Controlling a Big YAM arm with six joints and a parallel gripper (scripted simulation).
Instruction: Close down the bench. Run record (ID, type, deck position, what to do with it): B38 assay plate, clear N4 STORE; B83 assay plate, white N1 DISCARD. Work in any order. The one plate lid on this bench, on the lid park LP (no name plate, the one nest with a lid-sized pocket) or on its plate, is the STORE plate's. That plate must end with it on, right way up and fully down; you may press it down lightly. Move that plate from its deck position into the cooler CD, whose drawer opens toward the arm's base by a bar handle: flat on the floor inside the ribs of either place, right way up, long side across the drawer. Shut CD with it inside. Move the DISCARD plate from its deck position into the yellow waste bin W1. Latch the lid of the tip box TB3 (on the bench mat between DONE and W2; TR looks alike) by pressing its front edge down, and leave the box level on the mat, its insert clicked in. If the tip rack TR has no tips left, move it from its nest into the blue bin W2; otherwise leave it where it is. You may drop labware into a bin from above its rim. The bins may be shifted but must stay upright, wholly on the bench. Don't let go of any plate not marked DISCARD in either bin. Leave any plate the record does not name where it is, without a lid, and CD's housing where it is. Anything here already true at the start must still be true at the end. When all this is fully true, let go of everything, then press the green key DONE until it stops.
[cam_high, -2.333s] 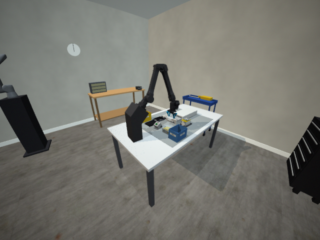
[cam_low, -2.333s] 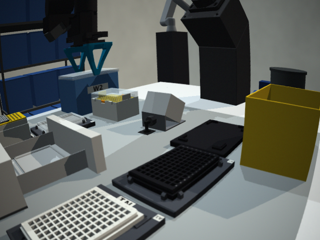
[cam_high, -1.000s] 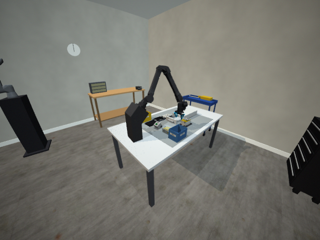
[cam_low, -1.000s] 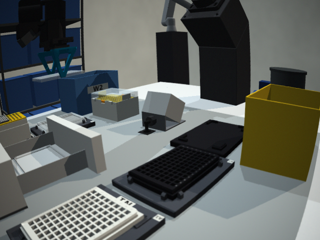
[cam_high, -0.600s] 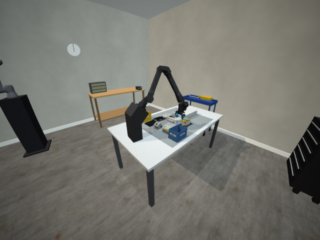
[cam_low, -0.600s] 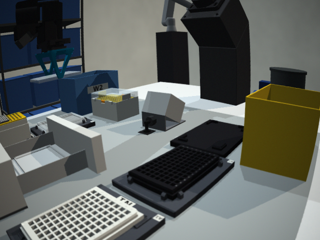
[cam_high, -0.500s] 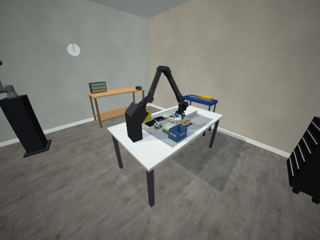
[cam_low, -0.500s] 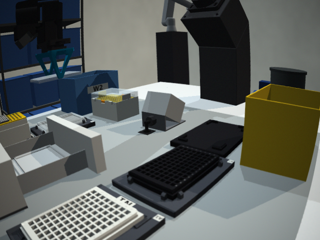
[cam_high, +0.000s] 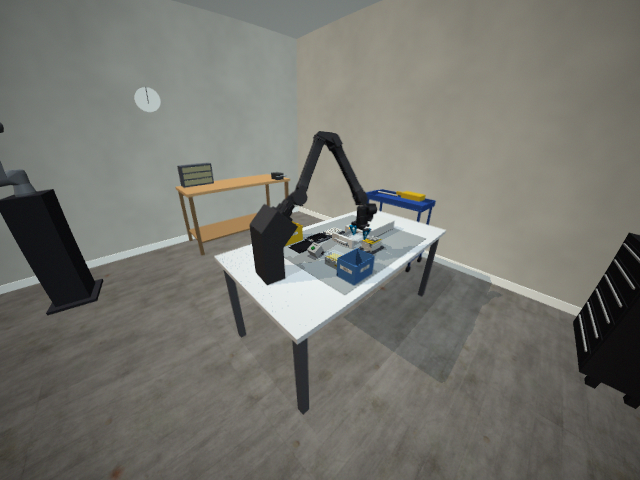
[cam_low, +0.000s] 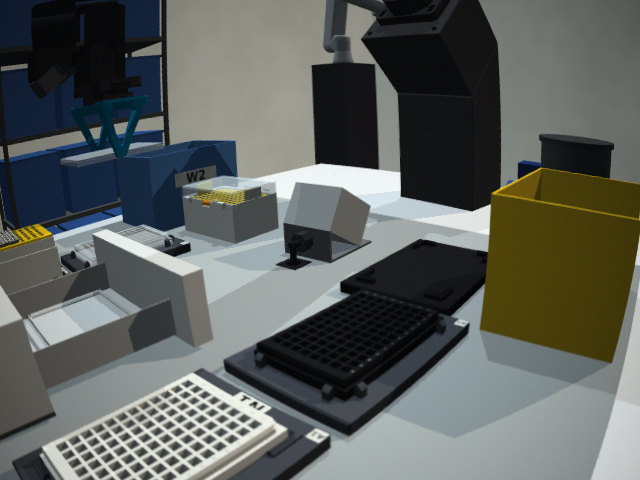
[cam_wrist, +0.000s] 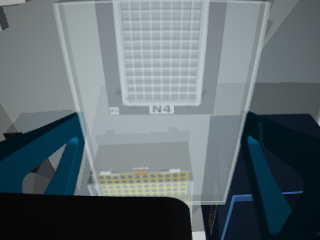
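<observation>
Now: the clear plate lid right at my hand. Round my hand: tip box lid 18 cm behind, 9 cm below, 1 cm to the left; then tip rack TR 16 cm ahead, 9 cm below, 2 cm to the left; then clear plate 13 cm below.
</observation>
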